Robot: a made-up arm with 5 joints. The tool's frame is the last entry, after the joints. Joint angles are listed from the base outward. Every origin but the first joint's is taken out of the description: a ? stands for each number. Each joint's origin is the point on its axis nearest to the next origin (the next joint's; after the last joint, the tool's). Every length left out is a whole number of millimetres.
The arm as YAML. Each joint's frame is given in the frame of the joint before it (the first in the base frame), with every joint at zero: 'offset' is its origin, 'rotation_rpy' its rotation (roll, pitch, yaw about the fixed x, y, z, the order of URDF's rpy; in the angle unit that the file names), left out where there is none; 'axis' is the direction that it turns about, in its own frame. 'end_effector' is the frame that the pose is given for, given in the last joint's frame.
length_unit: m
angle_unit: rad
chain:
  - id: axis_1
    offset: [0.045, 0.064, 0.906]
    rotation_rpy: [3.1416, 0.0, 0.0]
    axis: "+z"
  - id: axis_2
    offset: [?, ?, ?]
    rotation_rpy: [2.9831, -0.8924, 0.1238]
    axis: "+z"
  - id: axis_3
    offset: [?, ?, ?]
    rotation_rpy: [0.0, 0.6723, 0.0]
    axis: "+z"
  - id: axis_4
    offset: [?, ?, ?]
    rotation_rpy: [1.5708, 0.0, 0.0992]
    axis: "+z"
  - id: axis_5
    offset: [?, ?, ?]
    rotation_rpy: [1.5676, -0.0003, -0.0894]
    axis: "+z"
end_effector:
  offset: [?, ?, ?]
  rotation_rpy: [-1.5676, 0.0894, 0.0]
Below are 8 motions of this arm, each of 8 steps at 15 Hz.
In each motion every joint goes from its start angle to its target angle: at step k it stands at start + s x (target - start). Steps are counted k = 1, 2, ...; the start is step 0. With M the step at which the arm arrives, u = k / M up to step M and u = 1 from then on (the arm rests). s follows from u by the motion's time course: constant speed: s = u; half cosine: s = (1 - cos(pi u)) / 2; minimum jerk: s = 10 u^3 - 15 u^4 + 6 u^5.
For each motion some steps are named. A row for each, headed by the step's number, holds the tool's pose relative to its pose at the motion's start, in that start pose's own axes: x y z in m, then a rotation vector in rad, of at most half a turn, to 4 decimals.
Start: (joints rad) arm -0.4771 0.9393 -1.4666 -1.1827 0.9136
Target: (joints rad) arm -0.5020 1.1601 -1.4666 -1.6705 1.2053
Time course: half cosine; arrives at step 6
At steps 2, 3, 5, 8:
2: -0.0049 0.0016 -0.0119 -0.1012 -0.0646 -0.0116
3: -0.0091 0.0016 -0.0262 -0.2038 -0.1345 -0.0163
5: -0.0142 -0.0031 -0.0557 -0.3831 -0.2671 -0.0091
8: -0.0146 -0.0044 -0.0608 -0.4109 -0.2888 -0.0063

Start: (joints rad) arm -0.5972 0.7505 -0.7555 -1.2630 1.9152
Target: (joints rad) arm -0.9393 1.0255 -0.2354 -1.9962 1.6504
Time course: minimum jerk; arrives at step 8
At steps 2, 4, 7, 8:
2: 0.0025 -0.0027 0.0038 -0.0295 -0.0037 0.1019
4: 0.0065 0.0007 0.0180 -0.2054 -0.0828 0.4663
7: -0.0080 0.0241 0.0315 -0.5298 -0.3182 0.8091
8: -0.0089 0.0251 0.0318 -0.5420 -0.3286 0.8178

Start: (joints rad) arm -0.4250 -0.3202 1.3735 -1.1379 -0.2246
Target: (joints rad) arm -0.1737 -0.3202 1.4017 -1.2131 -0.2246
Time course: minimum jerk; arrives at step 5
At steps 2, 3, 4, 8:
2: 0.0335 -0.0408 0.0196 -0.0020 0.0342 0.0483
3: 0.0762 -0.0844 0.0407 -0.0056 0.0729 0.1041
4: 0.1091 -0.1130 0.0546 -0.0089 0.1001 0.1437
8: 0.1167 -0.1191 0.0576 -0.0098 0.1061 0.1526

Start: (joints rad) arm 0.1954 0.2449 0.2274 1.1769 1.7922
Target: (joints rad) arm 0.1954 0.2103 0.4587 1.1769 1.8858
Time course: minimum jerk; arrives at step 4
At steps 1, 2, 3, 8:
1: 0.0058 0.0004 -0.0018 -0.0038 -0.0015 -0.0194
2: 0.0277 0.0012 -0.0088 -0.0197 -0.0067 -0.0932
3: 0.0495 0.0007 -0.0163 -0.0375 -0.0115 -0.1665
8: 0.0552 0.0004 -0.0183 -0.0425 -0.0126 -0.1855

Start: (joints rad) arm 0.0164 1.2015 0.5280 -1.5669 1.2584
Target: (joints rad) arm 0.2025 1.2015 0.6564 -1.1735 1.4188
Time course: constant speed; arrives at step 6
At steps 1, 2, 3, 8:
1: -0.0018 -0.0143 -0.0083 0.0846 -0.0311 0.0413
2: -0.0029 -0.0285 -0.0178 0.1704 -0.0620 0.0801
3: -0.0035 -0.0426 -0.0286 0.2575 -0.0925 0.1164
8: -0.0014 -0.0822 -0.0682 0.5254 -0.1802 0.2101

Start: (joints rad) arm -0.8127 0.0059 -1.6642 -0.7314 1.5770
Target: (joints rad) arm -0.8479 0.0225 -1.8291 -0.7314 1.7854
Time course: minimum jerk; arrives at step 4
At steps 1, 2, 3, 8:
1: -0.0071 -0.0005 -0.0008 0.0016 -0.0324 -0.0117
2: -0.0335 -0.0012 -0.0056 0.0052 -0.1555 -0.0580
3: -0.0578 -0.0002 -0.0127 0.0050 -0.2774 -0.1064
8: -0.0638 0.0004 -0.0149 0.0043 -0.3090 -0.1193

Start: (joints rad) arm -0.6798 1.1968 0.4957 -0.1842 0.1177
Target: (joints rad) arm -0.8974 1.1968 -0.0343 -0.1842 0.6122
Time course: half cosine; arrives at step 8
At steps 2, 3, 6, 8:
2: -0.0243 0.0143 -0.0249 -0.0052 -0.1414 -0.0314
3: -0.0472 0.0316 -0.0564 -0.0161 -0.2982 -0.0658
6: -0.0860 0.0947 -0.1853 -0.0908 -0.8254 -0.1723
8: -0.0852 0.1109 -0.2236 -0.1203 -0.9669 -0.1971

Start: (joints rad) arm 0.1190 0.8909 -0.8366 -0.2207 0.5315
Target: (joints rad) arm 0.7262 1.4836 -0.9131 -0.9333 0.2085
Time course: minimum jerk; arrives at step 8
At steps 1, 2, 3, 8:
1: 0.0020 -0.0025 0.0011 -0.0006 0.0116 -0.0094
2: 0.0127 -0.0166 0.0065 -0.0030 0.0746 -0.0597
3: 0.0326 -0.0469 0.0134 -0.0053 0.1986 -0.1524
8: 0.0858 -0.1996 -0.0119 0.0099 0.7041 -0.4651

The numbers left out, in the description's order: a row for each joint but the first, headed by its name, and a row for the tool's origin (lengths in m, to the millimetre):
axis_2: 0.1 0.286 0.0
axis_3: 0.249 -0.03 0.0
axis_4: -0.203 -0.103 0.0
axis_5: 0.044 0.056 0.0
tool: -0.093 0.154 0.0

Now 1 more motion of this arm.
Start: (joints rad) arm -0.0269 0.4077 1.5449 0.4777 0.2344
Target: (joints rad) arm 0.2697 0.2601 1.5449 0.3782 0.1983
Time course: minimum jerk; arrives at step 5
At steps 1, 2, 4, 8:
1: -0.0111 -0.0060 -0.0010 -0.0038 -0.0020 0.0173
2: -0.0594 -0.0365 -0.0052 -0.0197 -0.0119 0.0948
4: -0.1639 -0.1318 -0.0147 -0.0494 -0.0410 0.2806
8: -0.1726 -0.1421 -0.0156 -0.0515 -0.0440 0.2978

